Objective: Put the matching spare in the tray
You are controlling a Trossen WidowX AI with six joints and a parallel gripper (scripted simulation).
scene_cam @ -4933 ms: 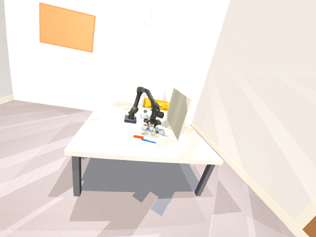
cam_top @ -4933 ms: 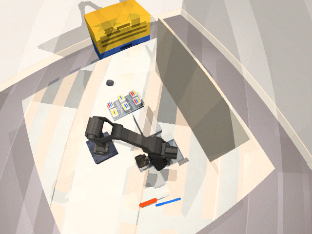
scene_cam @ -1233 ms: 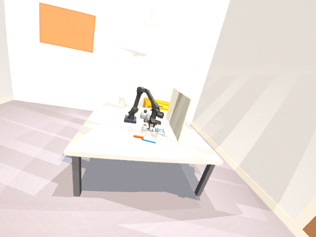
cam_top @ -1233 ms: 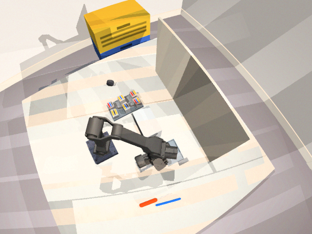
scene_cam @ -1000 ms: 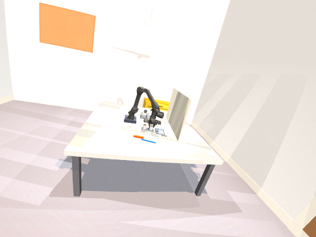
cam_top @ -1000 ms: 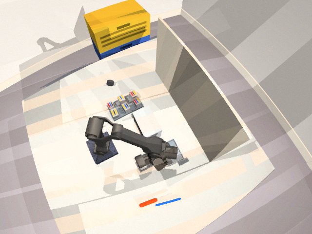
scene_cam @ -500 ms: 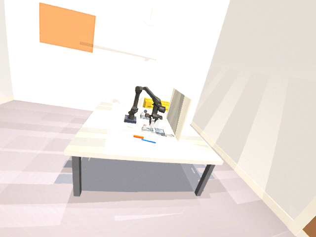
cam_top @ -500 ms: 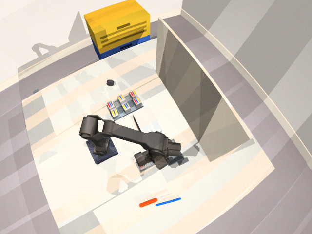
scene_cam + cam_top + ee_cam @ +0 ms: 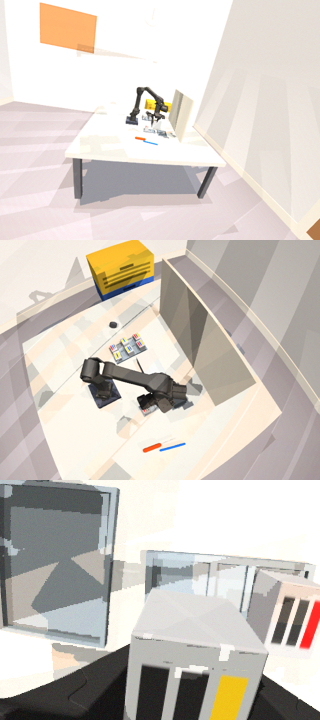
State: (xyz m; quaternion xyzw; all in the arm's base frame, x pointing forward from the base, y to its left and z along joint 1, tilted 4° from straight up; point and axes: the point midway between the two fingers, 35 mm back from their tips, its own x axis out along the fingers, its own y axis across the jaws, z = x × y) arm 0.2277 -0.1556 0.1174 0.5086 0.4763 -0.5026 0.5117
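Now: gripper tip 10 cm short of the grey tray, 10 cm above it and 1 cm to the left of it. The rest, counted from my gripper tip: white box: 19 cm to the left, 5 cm below, 5 cm ahead; white spare block: 2 cm above; grey frame: 10 cm below, 4 cm behind.
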